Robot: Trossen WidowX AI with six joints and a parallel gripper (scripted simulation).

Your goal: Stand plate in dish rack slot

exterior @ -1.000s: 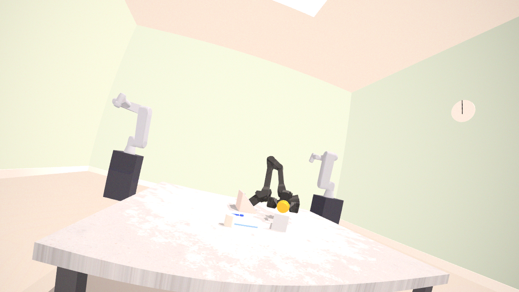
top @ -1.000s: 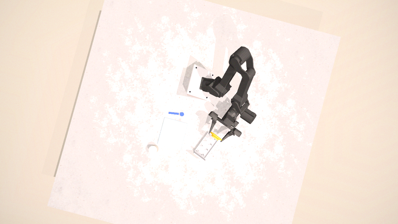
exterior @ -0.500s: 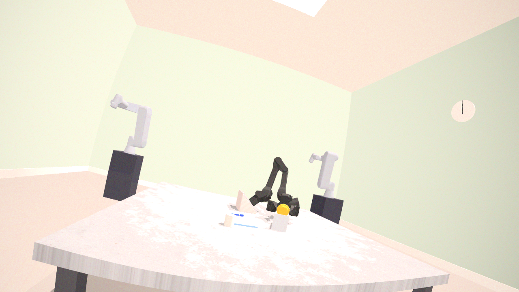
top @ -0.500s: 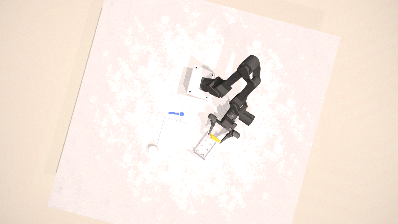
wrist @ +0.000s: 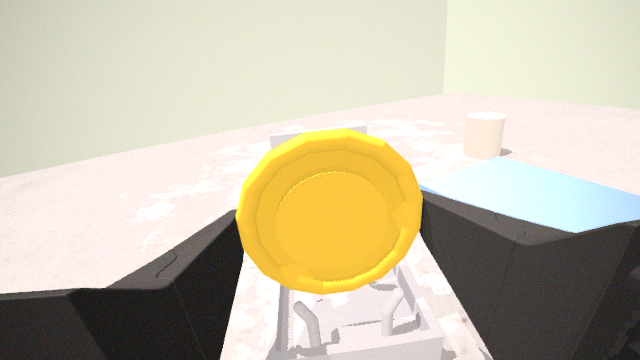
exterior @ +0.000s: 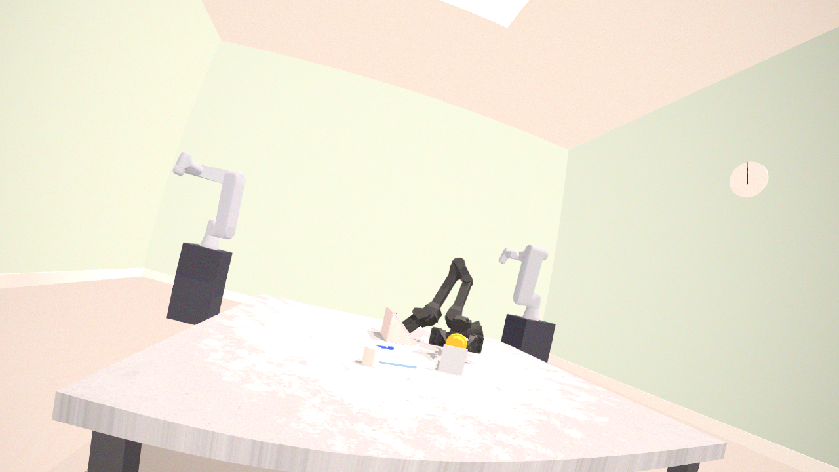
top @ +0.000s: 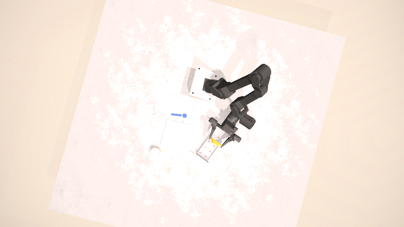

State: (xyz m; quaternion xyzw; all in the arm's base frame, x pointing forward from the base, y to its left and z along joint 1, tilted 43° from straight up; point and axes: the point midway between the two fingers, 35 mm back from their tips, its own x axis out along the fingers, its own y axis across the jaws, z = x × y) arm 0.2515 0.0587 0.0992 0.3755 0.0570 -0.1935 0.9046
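My gripper tip is 50 mm above the dish rack, 30 mm short of it and 20 mm to the left of it. Round my gripper tip: yellow plate: 10 mm behind; then blue spoon: 210 mm to the right, 100 mm behind, 70 mm below; then mat: 210 mm to the right, 70 mm below, 10 mm ahead.
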